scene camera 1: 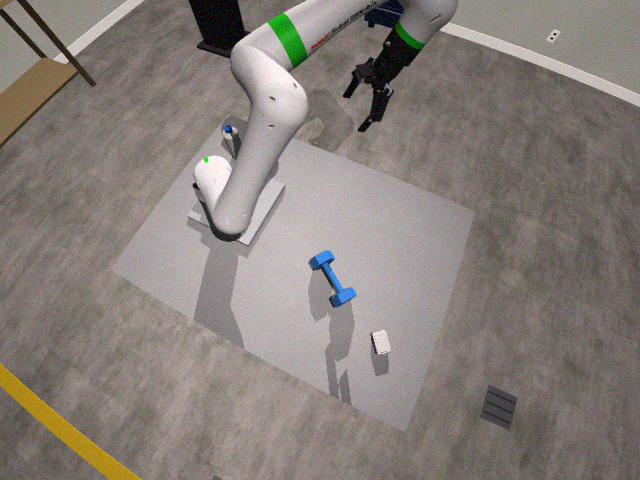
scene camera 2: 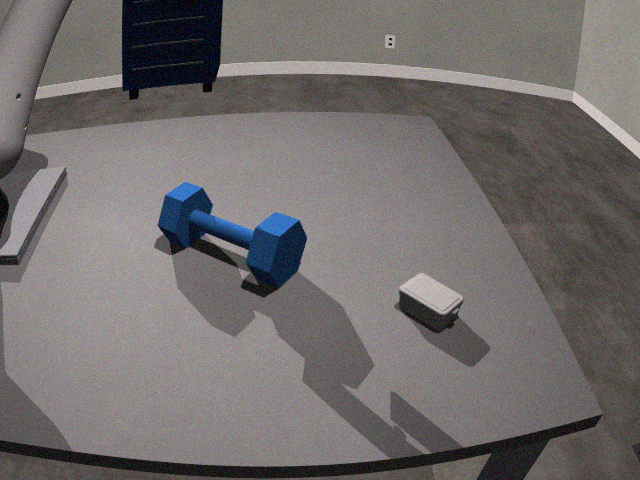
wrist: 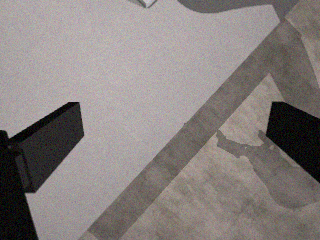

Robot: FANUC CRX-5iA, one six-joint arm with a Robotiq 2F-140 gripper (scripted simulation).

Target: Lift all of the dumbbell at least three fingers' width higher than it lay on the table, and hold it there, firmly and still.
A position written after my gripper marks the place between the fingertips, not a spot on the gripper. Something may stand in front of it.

Observation:
I see my gripper (scene camera 1: 353,113), a blue dumbbell (scene camera 2: 276,245) and a small white box (scene camera 2: 423,297).
The blue dumbbell is seen too in scene camera 1 (scene camera 1: 322,260). My gripper shows as well in the wrist view (wrist: 174,119). The wrist view misses the blue dumbbell: it is out of frame. The wrist view does not show the small white box: it is out of frame.

